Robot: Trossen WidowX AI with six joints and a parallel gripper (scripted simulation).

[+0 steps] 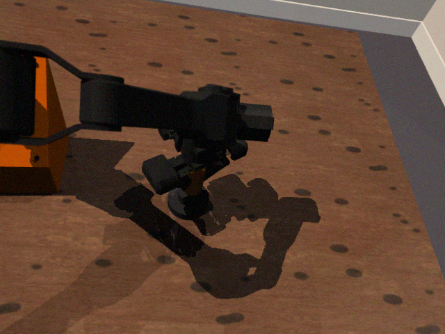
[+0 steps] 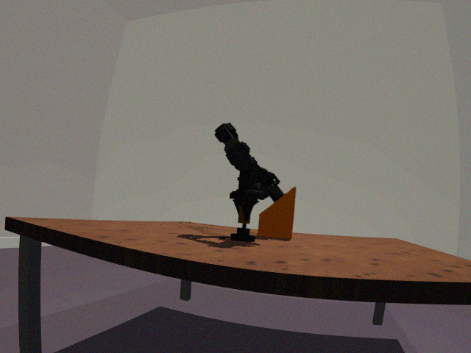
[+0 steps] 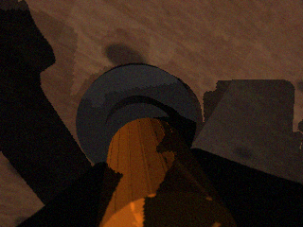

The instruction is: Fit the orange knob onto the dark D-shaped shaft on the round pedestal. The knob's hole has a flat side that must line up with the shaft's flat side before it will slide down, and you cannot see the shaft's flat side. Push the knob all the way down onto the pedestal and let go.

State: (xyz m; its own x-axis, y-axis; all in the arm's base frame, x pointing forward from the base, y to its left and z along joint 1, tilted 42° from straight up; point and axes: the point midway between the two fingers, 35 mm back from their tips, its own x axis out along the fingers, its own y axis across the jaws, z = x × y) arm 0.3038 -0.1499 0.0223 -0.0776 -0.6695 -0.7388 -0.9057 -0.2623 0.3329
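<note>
The knob lies 2 cm above my gripper tip. From my gripper tip the other things lie so: dark pedestal: 4 cm below.
</note>
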